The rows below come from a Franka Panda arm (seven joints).
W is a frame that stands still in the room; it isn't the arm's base.
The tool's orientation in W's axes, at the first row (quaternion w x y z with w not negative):
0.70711 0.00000 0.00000 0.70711
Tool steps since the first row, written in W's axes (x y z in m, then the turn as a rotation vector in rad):
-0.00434 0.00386 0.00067 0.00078 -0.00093 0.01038
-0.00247 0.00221 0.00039 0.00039 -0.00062 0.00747
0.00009 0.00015 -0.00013 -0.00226 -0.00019 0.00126
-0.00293 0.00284 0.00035 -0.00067 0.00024 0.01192
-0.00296 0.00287 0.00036 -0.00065 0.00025 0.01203
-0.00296 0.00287 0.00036 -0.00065 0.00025 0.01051
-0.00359 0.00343 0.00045 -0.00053 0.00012 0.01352
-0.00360 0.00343 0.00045 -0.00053 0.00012 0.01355
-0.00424 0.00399 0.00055 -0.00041 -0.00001 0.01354
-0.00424 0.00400 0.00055 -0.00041 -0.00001 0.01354
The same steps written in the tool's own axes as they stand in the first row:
0.00386 0.00434 0.00067 -0.00093 -0.00078 0.01038
0.00221 0.00247 0.00039 -0.00062 -0.00039 0.00747
0.00015 -0.00009 -0.00013 -0.00019 0.00226 0.00126
0.00284 0.00293 0.00035 0.00024 0.00067 0.01192
0.00287 0.00296 0.00036 0.00025 0.00065 0.01203
0.00287 0.00296 0.00036 0.00025 0.00065 0.01051
0.00343 0.00359 0.00045 0.00012 0.00053 0.01352
0.00343 0.00360 0.00045 0.00012 0.00053 0.01355
0.00399 0.00424 0.00055 -0.00001 0.00041 0.01354
0.00400 0.00424 0.00055 -0.00001 0.00041 0.01354

